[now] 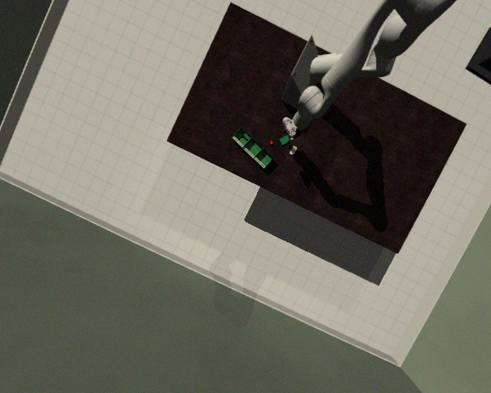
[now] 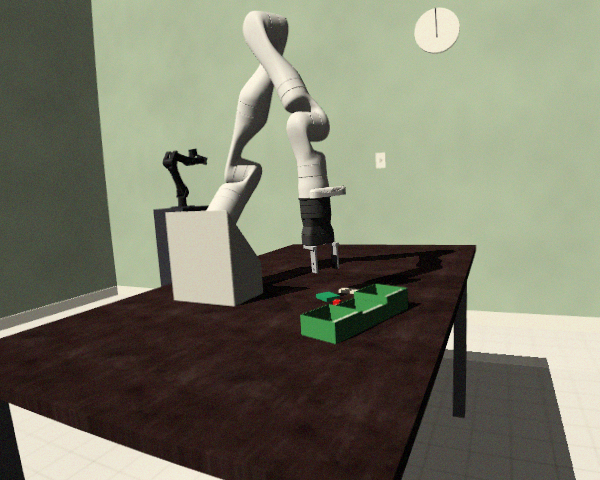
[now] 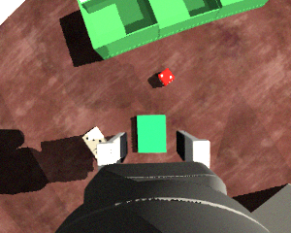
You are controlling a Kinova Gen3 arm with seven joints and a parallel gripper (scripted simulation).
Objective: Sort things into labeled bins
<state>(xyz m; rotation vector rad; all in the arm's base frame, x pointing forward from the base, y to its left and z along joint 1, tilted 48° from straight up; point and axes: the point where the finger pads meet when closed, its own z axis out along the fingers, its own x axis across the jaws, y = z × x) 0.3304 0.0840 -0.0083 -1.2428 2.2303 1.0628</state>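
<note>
Now: the teal block 8 cm below my hand. From my hand the other things lie so: white dotted tile 8 cm to the left, 8 cm below, 3 cm ahead; then three-compartment green bin row 14 cm ahead, 13 cm to the right, 7 cm below; then red die 8 cm below, 6 cm to the right, 5 cm ahead.
</note>
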